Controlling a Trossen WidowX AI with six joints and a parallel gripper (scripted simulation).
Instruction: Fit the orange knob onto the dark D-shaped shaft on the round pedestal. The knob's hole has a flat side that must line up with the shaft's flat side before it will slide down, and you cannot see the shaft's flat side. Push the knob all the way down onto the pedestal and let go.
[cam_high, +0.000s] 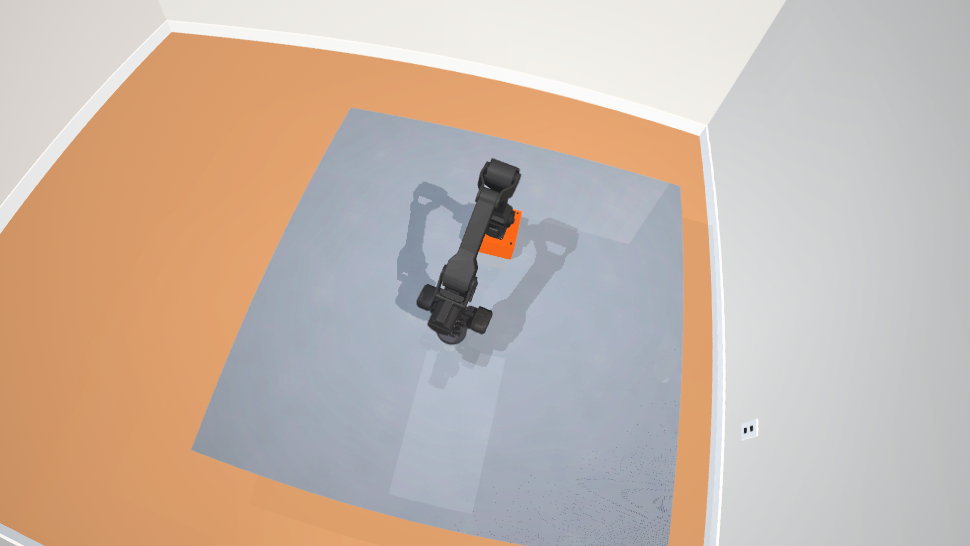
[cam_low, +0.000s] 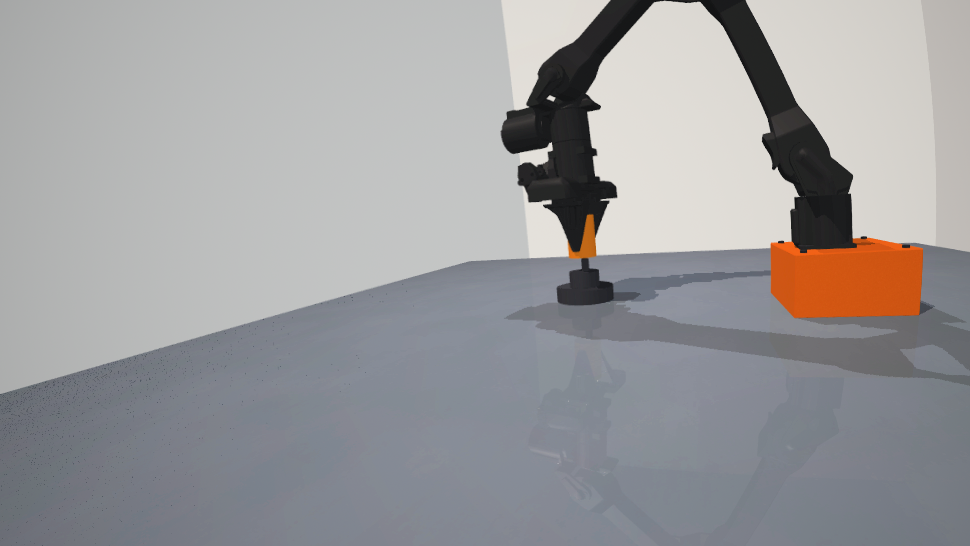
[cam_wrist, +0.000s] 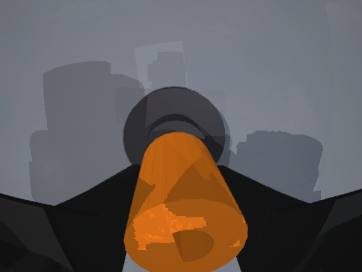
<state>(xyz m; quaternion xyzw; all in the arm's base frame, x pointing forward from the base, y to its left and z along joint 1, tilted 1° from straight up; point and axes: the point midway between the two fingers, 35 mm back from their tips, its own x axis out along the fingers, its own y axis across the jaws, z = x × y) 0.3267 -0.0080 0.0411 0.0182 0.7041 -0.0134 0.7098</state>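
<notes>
The orange knob lies 2 cm above my gripper tip. From my gripper tip the other things lie so: round dark pedestal 4 cm below.
</notes>
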